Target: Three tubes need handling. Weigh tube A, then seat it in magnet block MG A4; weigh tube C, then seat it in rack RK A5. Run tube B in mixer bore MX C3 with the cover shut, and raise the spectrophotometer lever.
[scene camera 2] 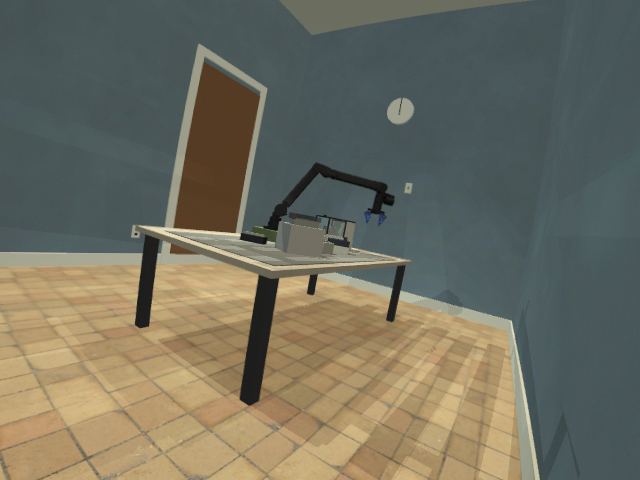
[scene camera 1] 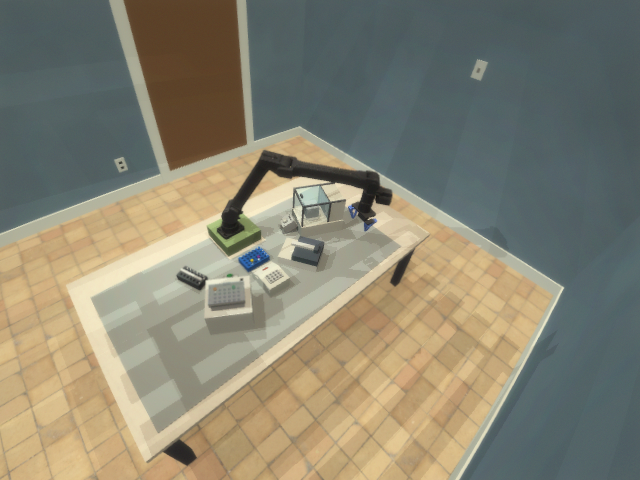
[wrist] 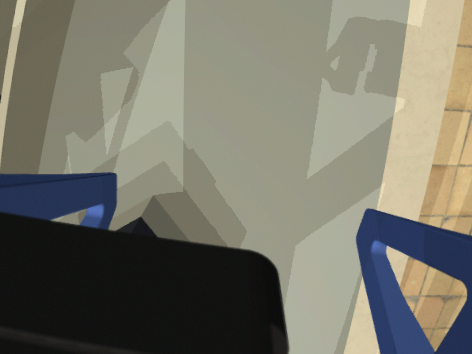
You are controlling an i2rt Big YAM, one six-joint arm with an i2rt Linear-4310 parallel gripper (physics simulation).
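Places are measured from the arm's base along level axes (x ahead, y left, z up), in millimetres.
Pixels of known places: gripper, fingertip midpoint: [scene camera 2: 372, 224] [scene camera 1: 359, 224] [wrist: 241, 207]; arm's base at its link origin: [scene camera 2: 273, 229] [scene camera 1: 230, 230].
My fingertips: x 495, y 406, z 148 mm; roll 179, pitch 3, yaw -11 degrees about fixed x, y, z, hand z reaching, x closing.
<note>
Ahead of a thing's pixels: the offset from my fingertips to its middle. "*": to the spot under its first point. Level surfaces: height alone.
My gripper [scene camera 1: 360, 223] [scene camera 2: 374, 223] [wrist: 241, 207] is open and empty, with blue fingers, high above the table's far right part. A blue rack @(* 265 mm back, 436 mm right, 163 mm down) [scene camera 1: 253, 259] in front of the arm's base holds small yellow and magenta-topped tubes; which tube is A, B or C cannot be read. A black block with a row of holes @(* 380 mm back, 703 mm right, 179 mm down) [scene camera 1: 191, 277] lies at the left. A glass-walled balance @(312 mm back, 15 mm right, 103 mm down) [scene camera 1: 316, 207] stands at the back. A dark-topped device @(161 mm back, 218 mm right, 164 mm down) [scene camera 1: 308, 251] with a pale bar stands in front of it; a dark corner @(* 107 mm back, 113 mm right, 156 mm down) [wrist: 140, 228] shows at the wrist view's lower left. Block labels are unreadable.
A large pale box @(159 mm back, 639 mm right, 120 mm down) [scene camera 1: 227, 312] [scene camera 2: 300, 238] with a grey gridded top stands left of a white keypad device @(147 mm back, 428 mm right, 180 mm down) [scene camera 1: 272, 277]. A small grey device @(* 350 mm back, 145 mm right, 147 mm down) [scene camera 1: 287, 222] stands beside the balance. The arm's green base [scene camera 1: 242, 239] is at the table's @(217 mm down) [scene camera 1: 121, 382] back edge.
</note>
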